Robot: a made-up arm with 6 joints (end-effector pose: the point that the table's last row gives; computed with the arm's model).
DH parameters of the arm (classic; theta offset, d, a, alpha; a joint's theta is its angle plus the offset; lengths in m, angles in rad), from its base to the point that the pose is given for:
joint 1: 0 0.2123 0 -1.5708
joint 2: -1.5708 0 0.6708 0
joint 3: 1.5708 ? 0 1.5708
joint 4: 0 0.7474 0 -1.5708
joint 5: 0 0 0 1.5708
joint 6: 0 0.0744 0 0
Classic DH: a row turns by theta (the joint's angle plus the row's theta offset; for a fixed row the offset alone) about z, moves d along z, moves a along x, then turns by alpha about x.
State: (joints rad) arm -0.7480 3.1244 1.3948 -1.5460 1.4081 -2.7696
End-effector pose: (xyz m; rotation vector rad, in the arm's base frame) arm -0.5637 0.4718 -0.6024 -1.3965 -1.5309 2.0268
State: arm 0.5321 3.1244 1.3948 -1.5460 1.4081 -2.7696
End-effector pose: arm -0.6136 -0.4049 -0.6024 0.1854 1.8583 -1.6557
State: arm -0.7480 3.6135 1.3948 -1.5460 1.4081 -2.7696
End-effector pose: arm -0.7812 0.6736 -0.1620 -0.8562 -1.6050 1.7932
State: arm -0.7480 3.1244 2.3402 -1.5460 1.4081 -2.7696
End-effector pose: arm -0.4227 0.3409 0.0618 -0.3905 -1.5992 1.5344
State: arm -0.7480 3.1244 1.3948 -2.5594 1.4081 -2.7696
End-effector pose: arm -0.5324 0.4877 -0.6644 -1.6924 -2.4061 0.8594
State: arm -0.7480 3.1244 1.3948 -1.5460 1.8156 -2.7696
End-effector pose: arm -0.5412 0.4526 -0.5967 1.0778 1.8273 -2.2754
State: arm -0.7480 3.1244 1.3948 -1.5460 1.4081 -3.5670
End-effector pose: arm -0.5637 0.4718 -0.6024 -0.6053 -1.7069 1.5124
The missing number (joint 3, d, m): 0.0358
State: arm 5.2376 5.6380 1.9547 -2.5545 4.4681 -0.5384
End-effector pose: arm 0.2244 -0.2361 0.8786 -2.6537 0.4778 -0.5762
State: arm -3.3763 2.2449 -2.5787 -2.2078 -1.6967 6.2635
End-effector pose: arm -0.3370 -0.0172 0.5053 0.7076 -1.3279 0.3263
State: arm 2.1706 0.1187 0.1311 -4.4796 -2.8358 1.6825
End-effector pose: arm -0.1536 0.1998 1.5326 -2.7072 1.1645 -0.4540
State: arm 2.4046 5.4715 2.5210 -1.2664 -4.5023 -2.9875
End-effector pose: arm -0.1516 0.1830 0.5513 0.9571 1.8739 1.3942
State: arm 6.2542 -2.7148 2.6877 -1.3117 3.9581 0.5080
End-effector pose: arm -0.3077 0.0972 0.2975 -1.8875 -1.4412 -0.4399
